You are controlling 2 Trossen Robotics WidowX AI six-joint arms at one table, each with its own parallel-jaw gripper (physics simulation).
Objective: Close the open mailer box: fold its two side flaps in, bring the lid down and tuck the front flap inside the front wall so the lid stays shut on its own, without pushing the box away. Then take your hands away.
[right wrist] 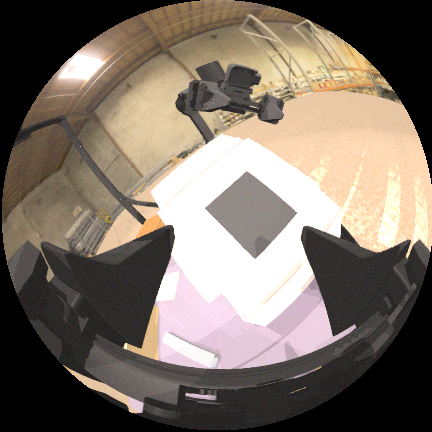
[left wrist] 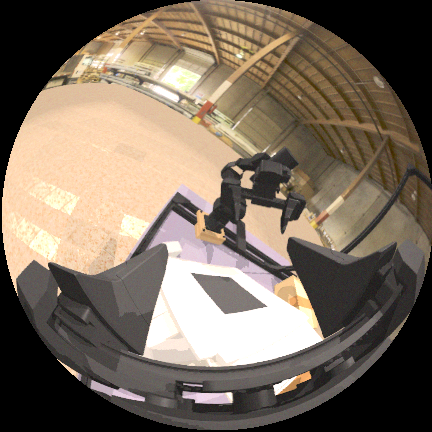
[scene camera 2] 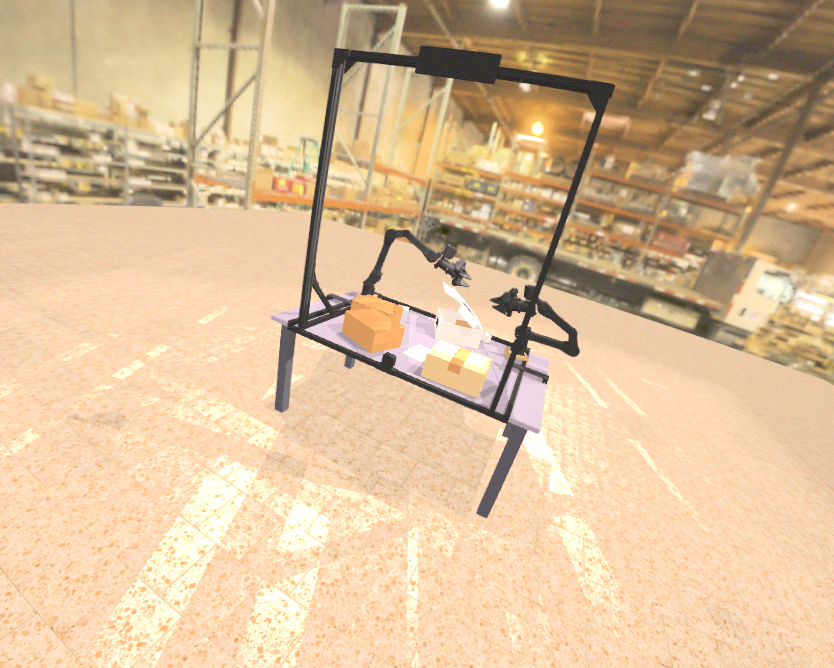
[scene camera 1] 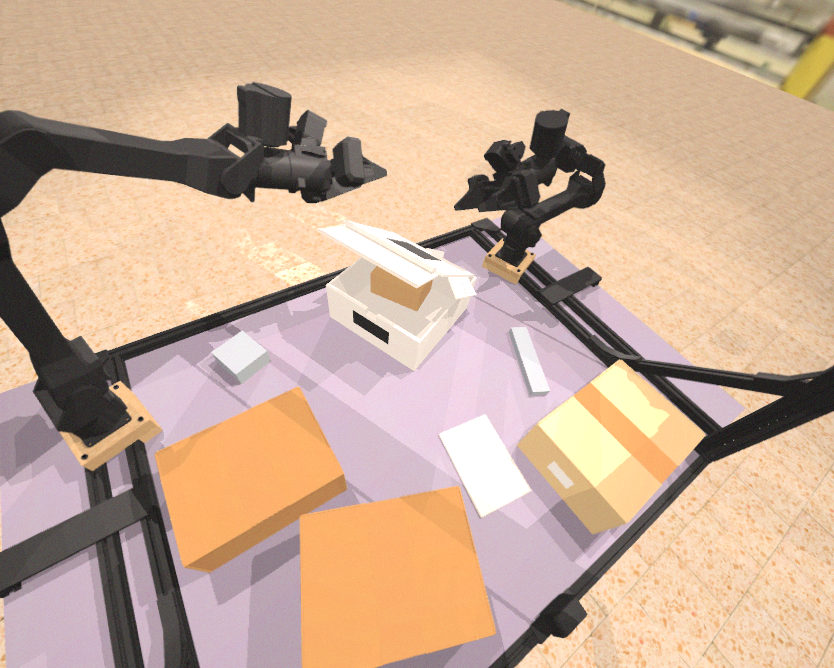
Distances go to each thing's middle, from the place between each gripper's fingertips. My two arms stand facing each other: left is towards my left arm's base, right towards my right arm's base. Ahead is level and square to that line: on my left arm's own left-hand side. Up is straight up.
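I see the small parcel (scene camera 1: pixel 383 283), which is 240 mm below my left hand, 50 mm behind it and 50 mm to the right of it. The tan taped box (scene camera 1: pixel 606 450) is 550 mm behind my left hand, and it is also 160 mm to the right of that hand and 220 mm below it.
My right gripper is 10 cm to the right of the small parcel, 5 cm short of it and 20 cm above it. As for the tan taped box, I find it 46 cm behind my right hand, 1 cm to the right of it and 18 cm below it.
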